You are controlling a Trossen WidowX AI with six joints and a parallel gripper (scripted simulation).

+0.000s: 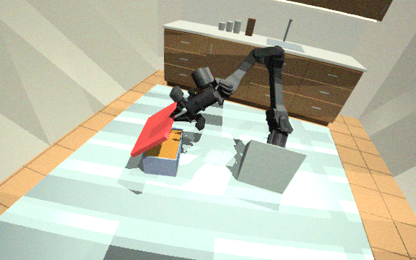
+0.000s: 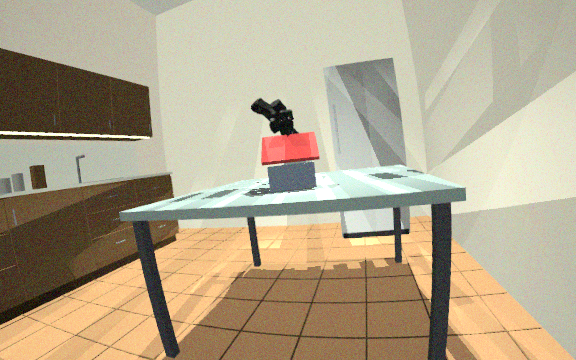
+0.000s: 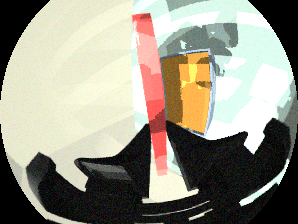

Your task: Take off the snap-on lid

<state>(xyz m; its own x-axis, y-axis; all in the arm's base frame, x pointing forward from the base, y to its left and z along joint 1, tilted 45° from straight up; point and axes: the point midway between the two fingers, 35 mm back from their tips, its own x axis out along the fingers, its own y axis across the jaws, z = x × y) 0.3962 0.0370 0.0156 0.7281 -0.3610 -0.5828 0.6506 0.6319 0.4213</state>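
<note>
The lid lies 60 mm ahead of my gripper tip, 10 mm to the left of it and 50 mm below it. Round my gripper tip: storage box (30 mm ahead, 180 mm below).
</note>
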